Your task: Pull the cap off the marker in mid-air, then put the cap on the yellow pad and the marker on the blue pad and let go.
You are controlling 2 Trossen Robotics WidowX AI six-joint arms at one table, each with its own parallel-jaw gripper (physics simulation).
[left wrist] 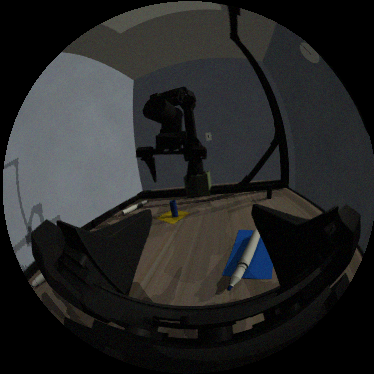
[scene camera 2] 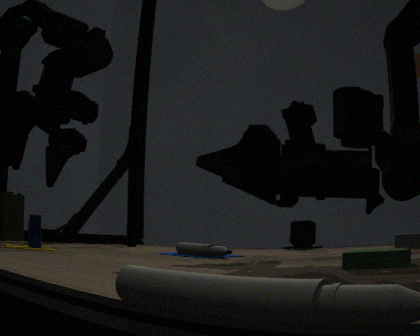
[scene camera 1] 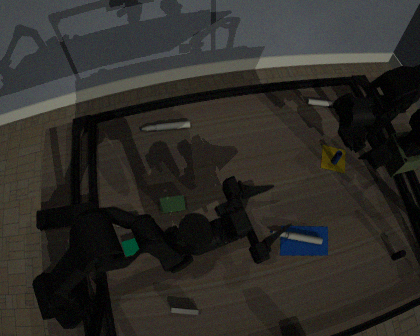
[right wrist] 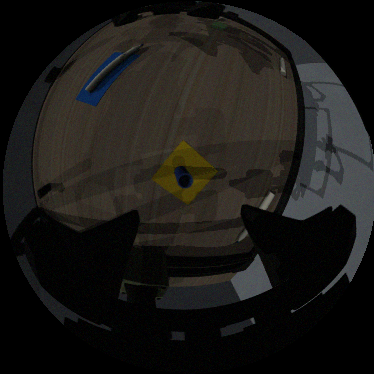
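Pixels of known places: left gripper, between the fingertips: (left wrist: 202, 212) (scene camera 2: 210, 170) (scene camera 1: 282, 205); right gripper, between the fingertips: (left wrist: 170, 181) (scene camera 2: 33, 178) (right wrist: 190, 213); left arm's base, origin of its link: (scene camera 1: 63, 300); right arm's base, origin of its link: (left wrist: 197, 173) (scene camera 1: 409, 146) (right wrist: 140, 290).
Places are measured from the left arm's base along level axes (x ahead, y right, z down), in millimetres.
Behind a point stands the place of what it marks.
Note:
The blue cap (scene camera 1: 336, 157) @(y 261, x 738, z 17 mm) (scene camera 2: 34, 231) @(y 252, x 745, z 29 mm) (left wrist: 173, 208) @(y 259, x 739, z 26 mm) (right wrist: 183, 177) @(y 261, x 754, z 39 mm) stands upright on the yellow pad (scene camera 1: 327, 165) @(y 251, x 723, z 53 mm) (left wrist: 182, 214) @(y 283, x 739, z 53 mm) (right wrist: 200, 172) @(y 232, x 762, z 53 mm). The white marker (scene camera 1: 305, 238) @(y 316, x 507, z 36 mm) (scene camera 2: 200, 248) @(y 286, x 505, z 42 mm) (left wrist: 246, 257) @(y 285, x 493, z 36 mm) (right wrist: 110, 70) @(y 305, x 515, z 47 mm) lies uncapped on the blue pad (scene camera 1: 300, 249) @(y 324, x 483, z 53 mm) (left wrist: 265, 267) @(y 301, x 462, z 53 mm) (right wrist: 89, 99) @(y 357, x 551, z 53 mm), its blue tip past the pad's edge. My left gripper (scene camera 1: 282, 206) @(y 223, x 498, z -60 mm) (left wrist: 202, 212) @(y 223, x 498, z -60 mm) is open and empty, raised above the table near the marker. My right gripper (scene camera 2: 32, 176) @(y 270, x 756, z -48 mm) (right wrist: 190, 213) @(y 270, x 756, z -48 mm) is open and empty, above the cap and apart from it.
One more white marker (scene camera 1: 167, 126) @(y -153, x 519, z 37 mm) lies at the upper left in scene camera 1, and another (scene camera 1: 319, 102) @(y 123, x 887, z 37 mm) (left wrist: 134, 207) @(y 141, x 897, z 44 mm) near the right arm. A green block (scene camera 1: 172, 203) @(y 12, x 370, z 39 mm) (scene camera 2: 376, 259) @(y -4, x 381, z 46 mm), a pale block (scene camera 1: 184, 311) @(y 212, x 191, z 32 mm) and an olive box (left wrist: 199, 184) @(y 413, x 857, z 5 mm) also show. A dark frame surrounds the table.

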